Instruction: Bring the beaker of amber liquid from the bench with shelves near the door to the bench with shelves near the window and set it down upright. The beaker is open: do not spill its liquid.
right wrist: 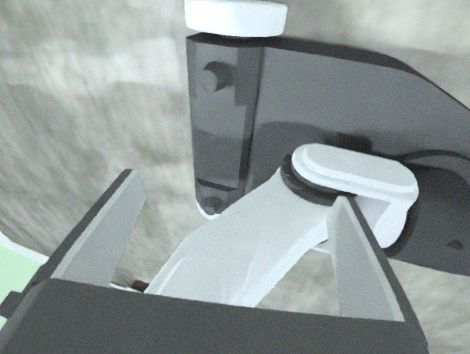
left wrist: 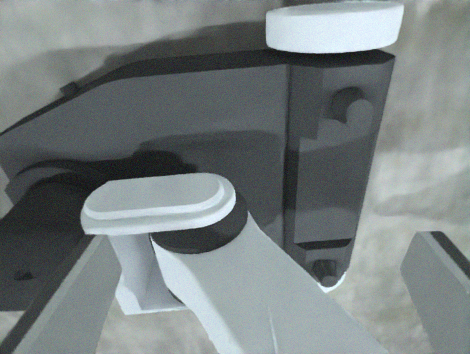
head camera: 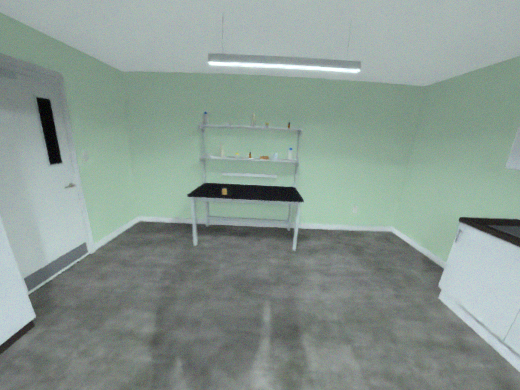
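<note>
In the head view, a beaker of amber liquid (head camera: 224,191) stands upright on the black top of the bench with shelves (head camera: 260,193) near the door, left of its middle and close to its front edge. The bench is across the room. My left gripper (left wrist: 257,251) is open, with its two fingers wide apart and nothing between them; my own base and torso show behind. My right gripper (right wrist: 237,195) is open too, with nothing between its fingers. Both grippers are far from the beaker. The bench near the window does not show in the head view.
Bottles and small vessels stand on the lower shelf (head camera: 255,160) and upper shelf (head camera: 240,127) above the bench. A door (head camera: 42,200) is at the left. A white cabinet (head camera: 480,275) with a dark top stands at the right. A white unit (head camera: 12,295) shows at the left edge.
</note>
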